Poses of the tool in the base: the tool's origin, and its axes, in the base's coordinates. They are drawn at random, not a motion.
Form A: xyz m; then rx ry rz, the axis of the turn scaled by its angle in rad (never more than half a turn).
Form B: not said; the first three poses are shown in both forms.
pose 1, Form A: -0.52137, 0.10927, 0.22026, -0.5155, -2.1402, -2.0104
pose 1, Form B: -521.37, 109.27, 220.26, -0.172, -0.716, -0.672, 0.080
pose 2, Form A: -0.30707, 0.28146, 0.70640, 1.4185, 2.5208, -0.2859
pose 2, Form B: -307.07, 281.46, 706.40, 0.485, 0.861, -0.098, 0.117
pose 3, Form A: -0.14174, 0.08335, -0.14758, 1.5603, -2.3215, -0.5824
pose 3, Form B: -141.74, 83.35, -147.58, 0.541, -0.804, -0.202, 0.142
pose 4, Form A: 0.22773, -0.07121, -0.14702, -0.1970, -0.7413, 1.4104
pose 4, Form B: 227.73, -71.21, -147.02, -0.088, -0.332, 0.632, 0.695
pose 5, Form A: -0.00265, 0.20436, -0.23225, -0.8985, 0.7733, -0.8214
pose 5, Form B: -2.65, 204.36, -232.25, -0.411, 0.354, -0.376, 0.751
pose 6, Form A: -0.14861, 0.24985, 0.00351, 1.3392, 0.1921, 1.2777
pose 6, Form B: -148.61, 249.85, 3.51, 0.577, 0.083, 0.551, 0.597
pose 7, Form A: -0.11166, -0.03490, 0.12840, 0.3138, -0.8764, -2.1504
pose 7, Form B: -111.66, -34.90, 128.40, 0.123, -0.345, -0.846, 0.389
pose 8, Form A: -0.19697, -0.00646, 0.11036, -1.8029, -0.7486, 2.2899
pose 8, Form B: -196.97, -6.46, 110.36, -0.598, -0.248, 0.759, 0.066
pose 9, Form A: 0.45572, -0.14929, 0.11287, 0.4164, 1.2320, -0.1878
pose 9, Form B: 455.72, -149.29, 112.87, 0.194, 0.573, -0.087, 0.792
